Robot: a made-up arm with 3 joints. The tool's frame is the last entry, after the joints.
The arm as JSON. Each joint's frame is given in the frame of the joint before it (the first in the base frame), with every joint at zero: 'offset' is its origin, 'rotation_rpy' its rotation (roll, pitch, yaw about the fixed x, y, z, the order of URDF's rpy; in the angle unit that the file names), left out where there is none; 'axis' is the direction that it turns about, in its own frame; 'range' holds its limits. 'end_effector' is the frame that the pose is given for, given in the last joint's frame.
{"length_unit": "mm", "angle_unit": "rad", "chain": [
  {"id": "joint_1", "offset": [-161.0, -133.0, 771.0], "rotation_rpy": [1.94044, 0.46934, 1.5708], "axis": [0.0, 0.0, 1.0], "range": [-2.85, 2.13]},
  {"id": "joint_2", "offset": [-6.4, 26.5, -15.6], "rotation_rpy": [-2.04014, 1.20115, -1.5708], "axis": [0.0, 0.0, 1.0], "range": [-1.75, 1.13]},
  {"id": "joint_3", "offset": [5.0, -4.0, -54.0], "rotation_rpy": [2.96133, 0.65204, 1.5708], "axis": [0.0, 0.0, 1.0], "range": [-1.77, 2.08]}
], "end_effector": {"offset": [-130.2, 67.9, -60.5], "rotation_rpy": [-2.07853, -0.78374, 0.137]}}
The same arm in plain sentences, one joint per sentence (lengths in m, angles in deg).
The arm has three revolute joints in a row. What follows holds with every joint at zero, and every direction is one of the base frame's. The first joint lies 0.161 m along -x and 0.133 m along -y and 0.771 m along +z from the base frame's origin and turns about the direction (0.932468, -0.163394, -0.322189), from -163.29 to 122.04 deg. The second joint lies 0.005 m along -x and 0.008 m along +y and 0.03 m along +z from the first joint and turns about +y, from -100.27 to 64.74 deg. The third joint lies 0.005 m along -x and 0.054 m along -y and 0.004 m along -z from the second joint and turns about the direction (-0.179293, -0.781968, -0.596976), from -101.41 to 119.18 deg. The tool frame, which is the frame that the pose is given for, lies 0.056 m along -x and 0.136 m along +y and 0.06 m along -z from the third joint; its axes are the base frame's turned by roll 60.95, pitch -8.44 and yaw -102.95 deg (as in URDF: about the fixed x, then y, then z).
